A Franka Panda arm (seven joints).
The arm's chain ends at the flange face. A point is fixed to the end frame.
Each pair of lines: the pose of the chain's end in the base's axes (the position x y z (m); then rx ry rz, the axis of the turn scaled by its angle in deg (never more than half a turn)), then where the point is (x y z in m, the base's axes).
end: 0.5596 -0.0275 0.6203 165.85 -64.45 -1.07
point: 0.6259 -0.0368 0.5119
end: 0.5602 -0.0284 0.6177 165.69 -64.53 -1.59
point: 0.6258 -0.0378 0.5089
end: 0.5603 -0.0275 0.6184 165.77 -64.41 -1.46
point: 0.6261 -0.0368 0.5097
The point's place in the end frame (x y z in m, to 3 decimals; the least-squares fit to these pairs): 0.055 -0.042 0.107
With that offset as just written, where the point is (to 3 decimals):
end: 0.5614 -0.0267 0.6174 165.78 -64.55 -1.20
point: 0.628 -0.036 0.509
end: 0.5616 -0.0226 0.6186 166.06 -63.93 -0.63
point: 0.628 -0.032 0.511
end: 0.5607 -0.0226 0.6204 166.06 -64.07 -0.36
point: 0.628 -0.032 0.513
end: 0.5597 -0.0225 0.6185 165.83 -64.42 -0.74
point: 0.626 -0.032 0.510
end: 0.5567 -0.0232 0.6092 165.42 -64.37 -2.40
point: 0.621 -0.033 0.500
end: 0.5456 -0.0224 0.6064 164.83 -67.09 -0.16
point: 0.613 -0.034 0.499
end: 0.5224 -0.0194 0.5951 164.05 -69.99 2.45
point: 0.592 -0.034 0.490
